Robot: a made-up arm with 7 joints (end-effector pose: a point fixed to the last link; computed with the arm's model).
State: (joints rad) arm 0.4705 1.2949 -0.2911 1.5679 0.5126 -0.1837 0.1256
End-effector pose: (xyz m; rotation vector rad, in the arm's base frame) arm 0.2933 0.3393 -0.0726 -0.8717 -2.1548 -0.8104
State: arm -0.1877 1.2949 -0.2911 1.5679 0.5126 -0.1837 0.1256
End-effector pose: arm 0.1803 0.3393 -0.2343 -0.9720 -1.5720 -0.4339
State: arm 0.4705 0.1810 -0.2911 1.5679 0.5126 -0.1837 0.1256
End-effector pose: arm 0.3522 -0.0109 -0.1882 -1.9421 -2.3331 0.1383
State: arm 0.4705 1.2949 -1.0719 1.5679 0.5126 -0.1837 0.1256
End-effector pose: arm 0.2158 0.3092 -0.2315 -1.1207 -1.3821 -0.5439
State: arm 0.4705 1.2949 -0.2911 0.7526 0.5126 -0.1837 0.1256
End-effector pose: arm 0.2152 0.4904 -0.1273 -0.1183 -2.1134 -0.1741
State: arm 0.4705 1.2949 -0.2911 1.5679 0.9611 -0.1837 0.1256
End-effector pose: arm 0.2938 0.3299 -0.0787 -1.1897 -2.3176 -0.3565
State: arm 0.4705 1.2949 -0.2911 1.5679 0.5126 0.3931 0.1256
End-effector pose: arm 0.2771 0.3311 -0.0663 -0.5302 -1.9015 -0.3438
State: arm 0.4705 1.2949 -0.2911 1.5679 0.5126 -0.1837 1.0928
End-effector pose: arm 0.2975 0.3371 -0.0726 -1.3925 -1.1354 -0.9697
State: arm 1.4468 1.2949 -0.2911 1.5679 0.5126 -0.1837 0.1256
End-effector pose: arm 0.2344 0.3393 0.2076 0.4432 2.6283 1.2787
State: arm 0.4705 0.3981 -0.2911 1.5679 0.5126 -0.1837 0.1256
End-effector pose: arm 0.3554 0.0653 -0.1946 -1.7390 -2.3446 -0.0774
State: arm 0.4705 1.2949 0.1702 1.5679 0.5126 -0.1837 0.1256
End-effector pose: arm 0.2752 0.3675 0.0298 -0.6327 -2.5959 -0.9584
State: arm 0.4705 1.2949 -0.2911 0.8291 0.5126 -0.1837 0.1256
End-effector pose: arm 0.2277 0.4797 -0.1222 -0.1870 -2.1290 -0.2325
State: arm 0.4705 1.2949 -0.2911 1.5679 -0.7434 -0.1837 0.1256
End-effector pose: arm 0.2881 0.3436 -0.0437 0.0649 -1.3313 -1.7334
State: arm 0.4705 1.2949 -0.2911 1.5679 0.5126 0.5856 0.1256
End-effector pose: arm 0.2734 0.3271 -0.0628 -0.4206 -1.8002 -0.1992
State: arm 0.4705 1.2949 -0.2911 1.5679 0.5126 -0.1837 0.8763
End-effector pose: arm 0.2967 0.3378 -0.0723 -1.3023 -1.3740 -0.9508
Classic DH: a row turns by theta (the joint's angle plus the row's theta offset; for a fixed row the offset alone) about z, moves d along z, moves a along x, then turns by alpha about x. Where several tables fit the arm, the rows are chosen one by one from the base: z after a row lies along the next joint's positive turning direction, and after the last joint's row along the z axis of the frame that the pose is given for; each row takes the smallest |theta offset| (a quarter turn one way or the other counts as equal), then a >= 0, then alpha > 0; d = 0 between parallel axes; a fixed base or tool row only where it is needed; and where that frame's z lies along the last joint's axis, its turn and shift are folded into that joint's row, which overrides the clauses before.
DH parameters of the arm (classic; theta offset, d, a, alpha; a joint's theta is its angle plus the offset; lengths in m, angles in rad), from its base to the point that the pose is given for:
base (fixed): 0 0.012 0 1.5708
joint 1: 1.5708 -0.06 0.008 1.5708
joint 2: 1.5708 0.018 0.016 1.5708
joint 3: 1.5708 -0.288 0.008 1.5708
joint 4: 0 0.04 -0.017 -1.5708
joint 5: 0 -0.237 0.005 -1.5708
joint 6: -1.5708 -0.005 0.02 1.5708
joint 7: -1.5034 0.0255 -0.0049 -0.7226
tool (fixed): 2.4056 0.002 0 0

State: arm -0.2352 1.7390 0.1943 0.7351 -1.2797 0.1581 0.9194
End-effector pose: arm 0.1683 0.5197 0.0482 0.7810 0.0877 -0.3900
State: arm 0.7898 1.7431 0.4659 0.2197 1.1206 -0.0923 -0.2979
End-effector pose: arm 0.0239 0.5683 0.0893 -0.6891 2.2647 -0.7996
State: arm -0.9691 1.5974 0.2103 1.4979 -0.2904 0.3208 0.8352
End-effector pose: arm 0.1437 0.3953 -0.1785 -0.3413 -0.1233 -0.6322
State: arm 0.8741 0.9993 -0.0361 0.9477 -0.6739 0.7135 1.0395
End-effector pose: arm 0.3251 0.3862 -0.0253 -0.1588 -1.4037 0.2157
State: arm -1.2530 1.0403 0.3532 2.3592 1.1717 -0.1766 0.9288
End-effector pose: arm -0.0051 0.1803 -0.2142 -2.3243 -0.8460 0.3764
